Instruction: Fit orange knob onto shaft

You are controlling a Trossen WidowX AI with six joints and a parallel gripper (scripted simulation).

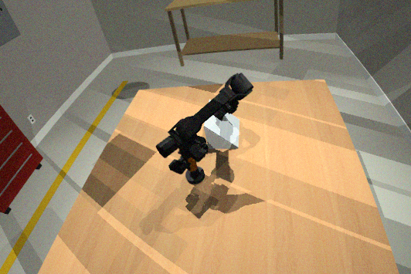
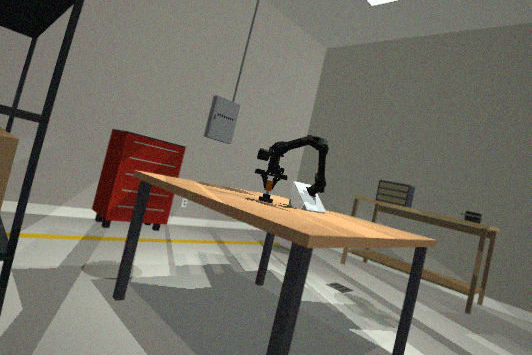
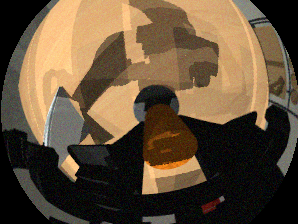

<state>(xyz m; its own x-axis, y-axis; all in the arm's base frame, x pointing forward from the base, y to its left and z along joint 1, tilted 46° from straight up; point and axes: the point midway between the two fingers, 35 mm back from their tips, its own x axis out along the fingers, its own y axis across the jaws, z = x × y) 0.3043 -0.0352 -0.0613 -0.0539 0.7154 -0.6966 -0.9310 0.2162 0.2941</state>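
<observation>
Right now my gripper tip is 30 mm below the orange knob. The rest, counted from my gripper tip: dark round pedestal 40 mm below.
</observation>
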